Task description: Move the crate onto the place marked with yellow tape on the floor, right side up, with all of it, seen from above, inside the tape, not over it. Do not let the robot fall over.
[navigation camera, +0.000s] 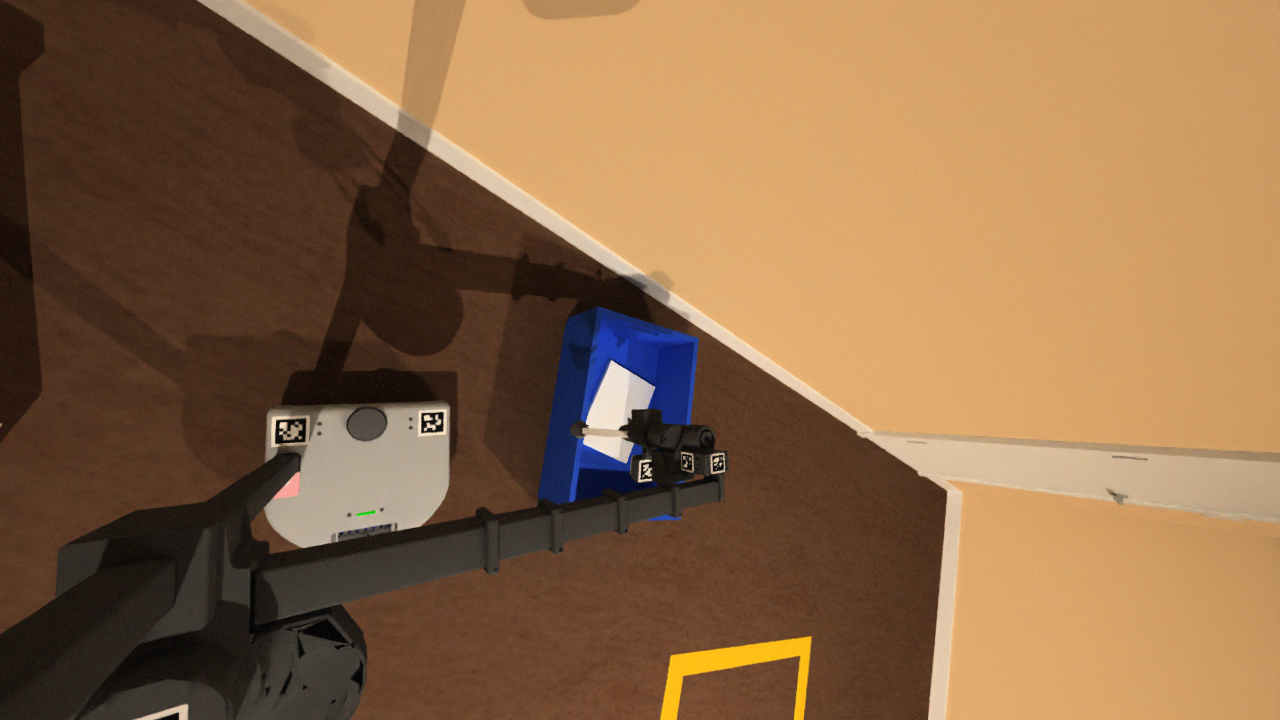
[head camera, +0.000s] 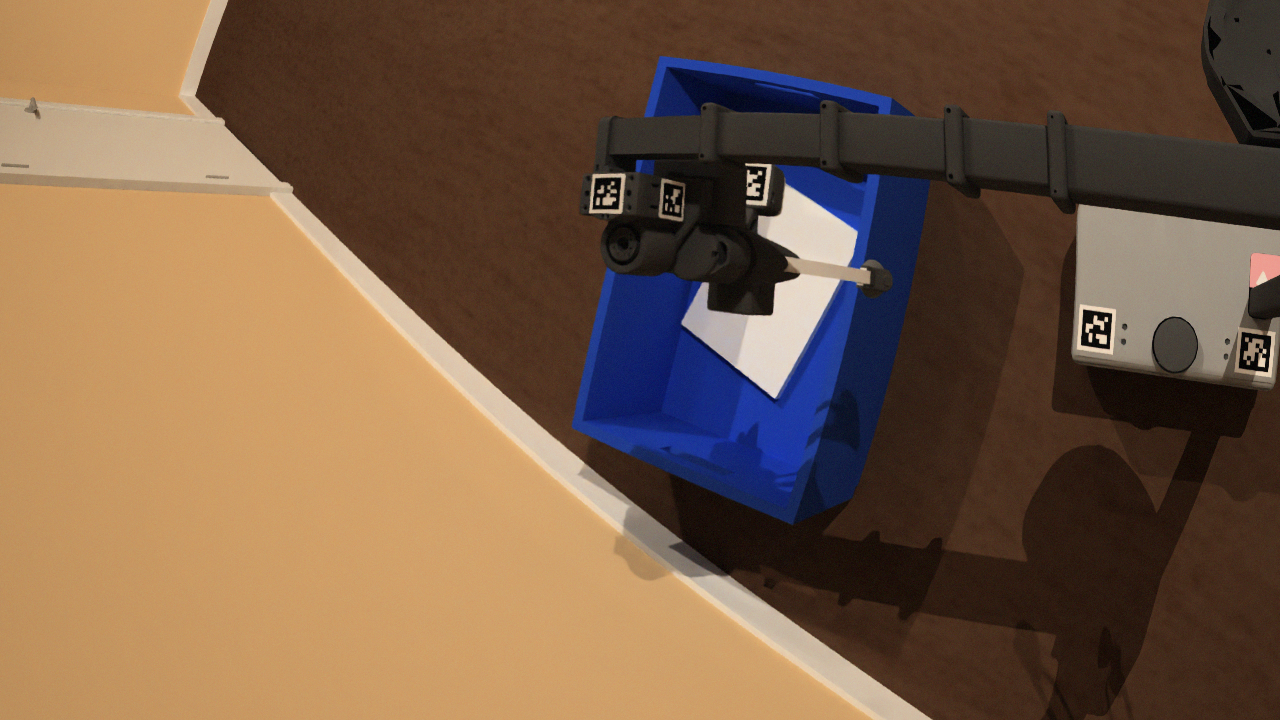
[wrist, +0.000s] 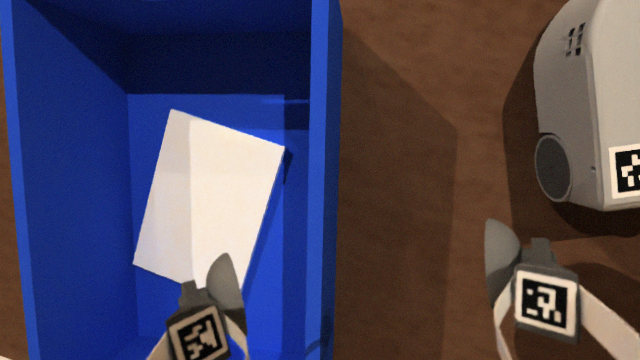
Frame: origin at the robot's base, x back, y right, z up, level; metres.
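Seen in the pictures: gripper, fingertip midpoint: (navigation camera: pixel 601 427) (wrist: pixel 358 265); robot's base at its link origin: (navigation camera: pixel 367 422) (head camera: pixel 1171 341).
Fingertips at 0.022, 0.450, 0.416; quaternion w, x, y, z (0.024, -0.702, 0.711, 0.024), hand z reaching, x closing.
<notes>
Offsets run from my fingertips to a thing's top centre, as dx, dy, dz. "pt": to the spot under its first point.
The blue crate {+0.001, +0.245, -0.196} (head camera: pixel 863 358) (navigation camera: pixel 556 456) (wrist: pixel 322 150) stands upright on the floor with a white flat block {-0.011, +0.280, -0.382} (head camera: pixel 792 353) (navigation camera: pixel 615 394) (wrist: pixel 230 190) inside. The yellow tape outline {pt +1.048, +0.877, -0.415} (navigation camera: pixel 742 656) shows in part at the lower edge of the navigation view, apart from the crate. My gripper (navigation camera: pixel 610 431) (wrist: pixel 358 265) is open and points down over the crate's robot-side wall. In the wrist view one finger is over the crate's inside and the other over the floor outside, with the wall's rim between them. In the head view one finger is hidden by the wrist. Fingertip height against the rim is unclear.
My base (head camera: pixel 1154 259) (navigation camera: pixel 384 474) (wrist: pixel 615 95) stands beside the crate's long side. My extended arm (head camera: pixel 904 147) (navigation camera: pixel 528 528) crosses above one end of the crate. A wall with a white skirting board (head camera: pixel 393 331) (navigation camera: pixel 501 194) runs close to the crate's far corner.
</notes>
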